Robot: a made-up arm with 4 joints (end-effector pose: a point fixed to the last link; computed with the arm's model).
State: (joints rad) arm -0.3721 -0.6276 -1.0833 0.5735
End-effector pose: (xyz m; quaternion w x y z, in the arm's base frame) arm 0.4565 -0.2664 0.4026 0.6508 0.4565 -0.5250 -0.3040
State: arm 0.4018 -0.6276 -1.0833 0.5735
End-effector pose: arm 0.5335 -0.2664 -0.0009 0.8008 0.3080 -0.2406 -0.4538
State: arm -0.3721 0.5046 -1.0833 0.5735
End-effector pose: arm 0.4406 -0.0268 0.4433 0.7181 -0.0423 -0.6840 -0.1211
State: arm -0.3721 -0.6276 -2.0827 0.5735
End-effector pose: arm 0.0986 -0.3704 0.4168 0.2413 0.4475 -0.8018 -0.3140
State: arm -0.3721 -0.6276 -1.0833 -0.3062
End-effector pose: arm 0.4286 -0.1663 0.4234 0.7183 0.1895 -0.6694 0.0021
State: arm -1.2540 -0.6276 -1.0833 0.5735
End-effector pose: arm 0.0616 -0.2664 0.6471 0.3645 0.5426 -0.7526 -0.0801
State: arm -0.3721 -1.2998 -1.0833 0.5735
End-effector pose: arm 0.5046 -0.3366 0.2794 0.5106 0.6939 -0.3475 -0.3702
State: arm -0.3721 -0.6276 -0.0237 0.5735
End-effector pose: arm 0.5892 -0.0356 0.1129 0.9097 0.3445 -0.0934 -0.2125
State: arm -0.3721 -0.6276 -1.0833 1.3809
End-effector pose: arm 0.4675 -0.3146 0.3183 0.4791 0.6260 -0.3035 -0.5352
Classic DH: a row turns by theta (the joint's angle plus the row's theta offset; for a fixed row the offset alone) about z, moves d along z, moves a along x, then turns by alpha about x. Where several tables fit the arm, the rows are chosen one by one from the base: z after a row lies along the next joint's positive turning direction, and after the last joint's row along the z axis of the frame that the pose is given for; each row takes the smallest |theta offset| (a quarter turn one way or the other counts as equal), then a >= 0, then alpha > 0; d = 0 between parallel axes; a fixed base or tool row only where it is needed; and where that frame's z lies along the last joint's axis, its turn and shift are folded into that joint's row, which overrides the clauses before.
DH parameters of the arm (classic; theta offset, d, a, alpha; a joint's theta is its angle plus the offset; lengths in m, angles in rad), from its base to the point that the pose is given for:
base (fixed): 0 0.1064 0 -1.5708
joint 1: 1.5708 -0.1122 0.0567 -1.5708
joint 2: 0 -0.2066 -0.0133 1.5708
joint 3: -1.5708 -0.0197 0.2161 -1.5708
joint 4: -0.5151 0 0.1244 3.1416
tool (fixed): -0.5151 -0.189 0 0

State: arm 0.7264 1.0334 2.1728 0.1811
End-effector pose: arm -0.2055 -0.2343 0.0830 0.0751 -0.4469 0.8260 -0.3351
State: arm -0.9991 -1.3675 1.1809 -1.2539
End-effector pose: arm 0.0601 0.1394 0.1921 0.2966 0.2779 -0.1144 0.9065
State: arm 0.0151 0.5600 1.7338 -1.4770
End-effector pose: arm -0.0098 -0.0960 -0.1009 0.5967 0.3629 0.6667 0.2602
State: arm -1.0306 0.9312 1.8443 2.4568
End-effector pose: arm -0.0045 -0.2736 0.0839 0.1436 0.3531 -0.0625 0.9224
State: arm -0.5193 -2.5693 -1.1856 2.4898
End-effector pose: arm 0.4907 -0.0521 0.1438 0.2377 -0.4916 -0.7908 0.2764
